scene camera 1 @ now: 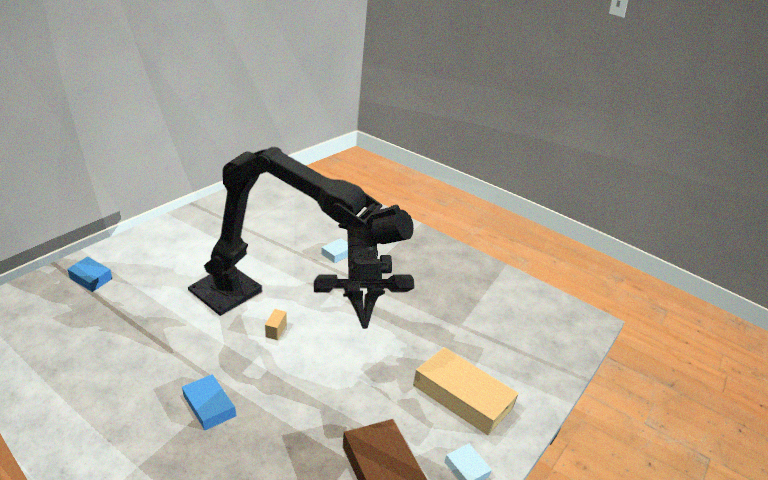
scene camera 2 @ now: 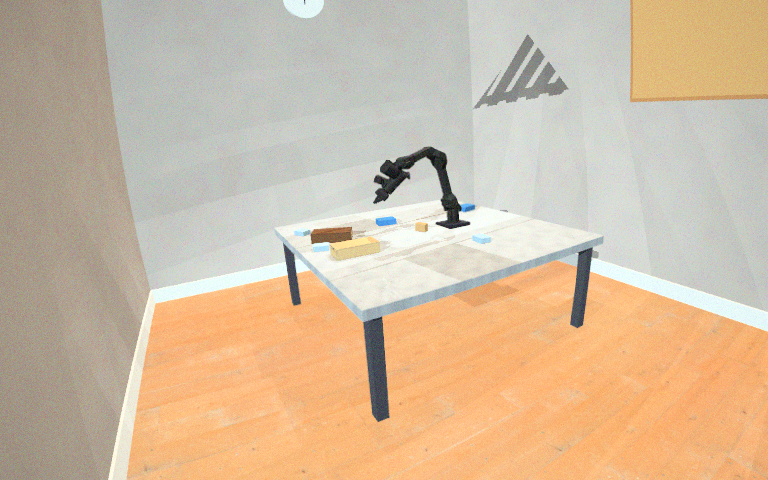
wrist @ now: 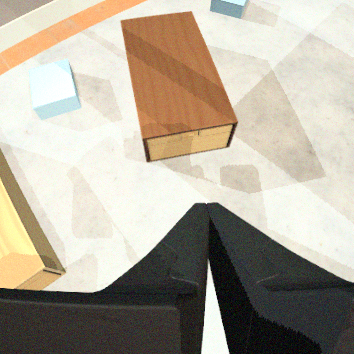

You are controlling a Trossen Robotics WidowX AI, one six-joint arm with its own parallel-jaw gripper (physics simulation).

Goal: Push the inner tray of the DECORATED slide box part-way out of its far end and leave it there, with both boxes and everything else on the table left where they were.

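Pixels of known places: gripper, fingertip midpoint: (scene camera 1: pixel 365 328) (scene camera 2: pixel 373 203) (wrist: pixel 205 214); arm's base at its link origin: (scene camera 1: pixel 226 284) (scene camera 2: pixel 453 222).
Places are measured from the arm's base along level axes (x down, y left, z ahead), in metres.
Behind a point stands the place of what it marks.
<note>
A brown slide box (scene camera 1: pixel 387 447) @[x -0.035, y -0.214, z 0.595 m] (scene camera 2: pixel 331 234) @[x -0.027, y -0.204, z 0.644 m] (wrist: pixel 177 75) @[x -0.035, y -0.237, z 0.598 m] lies on the table. In the wrist view its near end shows a pale tray face, about level with the dark sleeve's edges. A pale yellow slide box (scene camera 1: pixel 467 384) @[x -0.034, y 0.017, z 0.654 m] (scene camera 2: pixel 355 247) @[x -0.028, y 0.070, z 0.675 m] (wrist: pixel 17 265) @[x -0.034, y 0.012, z 0.562 m] lies beside it, cut off at the left edge of the wrist view. I cannot make out clear decoration on either box. My gripper (scene camera 1: pixel 365 326) @[x -0.167, y -0.087, z 0.458 m] (scene camera 2: pixel 376 200) @[x -0.167, y -0.087, z 0.458 m] (wrist: pixel 205 214) @[x -0.167, y -0.087, z 0.458 m] is shut and empty. It hangs above the table, on the arm-base side of both boxes and apart from them. The brown box's far end face is hidden.
Light blue blocks lie between the boxes (scene camera 1: pixel 467 463) @[x -0.009, y -0.148, z 0.734 m] (scene camera 2: pixel 321 247) @[x -0.003, y -0.118, z 0.746 m] (wrist: pixel 54 87) @[x -0.009, y -0.141, z 0.722 m], past the brown box (scene camera 2: pixel 301 232) @[x -0.004, y -0.451, z 0.699 m] (wrist: pixel 228 7) @[x 0.002, y -0.446, z 0.666 m], and near the arm (scene camera 1: pixel 335 250) (scene camera 2: pixel 481 238). Blue blocks (scene camera 1: pixel 208 400) @[x -0.015, y -0.315, z 0.242 m] (scene camera 1: pixel 89 273) @[x -0.015, y -0.216, z -0.313 m] (scene camera 2: pixel 386 220) @[x -0.012, y -0.279, z 0.251 m] (scene camera 2: pixel 467 207) @[x -0.009, y -0.172, z -0.311 m] and a small tan block (scene camera 1: pixel 275 324) @[x -0.024, y -0.059, z 0.212 m] (scene camera 2: pixel 421 226) @[x -0.011, y -0.028, z 0.210 m] also stand here.
</note>
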